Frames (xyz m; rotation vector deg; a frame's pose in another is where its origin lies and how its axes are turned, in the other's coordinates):
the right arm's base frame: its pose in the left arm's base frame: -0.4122 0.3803 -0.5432 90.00 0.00 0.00
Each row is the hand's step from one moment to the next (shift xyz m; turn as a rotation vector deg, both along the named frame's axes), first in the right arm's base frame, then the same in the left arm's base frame.
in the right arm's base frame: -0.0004 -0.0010 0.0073 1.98 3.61 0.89
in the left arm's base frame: -0.0004 -0.0073 -0.0010 1.98 -0.89 3.61
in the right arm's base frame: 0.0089 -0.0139 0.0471 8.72 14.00 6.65
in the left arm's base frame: 0.0089 -0.0471 -0.0139 8.72 -6.65 14.00
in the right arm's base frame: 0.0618 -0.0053 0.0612 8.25 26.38 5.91
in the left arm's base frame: 0.0618 -0.0612 -0.0053 8.25 -5.91 26.38
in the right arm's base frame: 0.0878 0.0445 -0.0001 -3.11 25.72 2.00
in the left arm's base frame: 0.0878 0.0001 0.0445 -3.11 -2.00 25.72
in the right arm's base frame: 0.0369 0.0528 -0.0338 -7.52 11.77 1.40
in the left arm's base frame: 0.0369 0.0338 0.0528 -7.52 -1.40 11.77
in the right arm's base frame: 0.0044 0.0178 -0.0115 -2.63 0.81 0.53
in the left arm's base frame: 0.0044 0.0115 0.0178 -2.63 -0.53 0.81
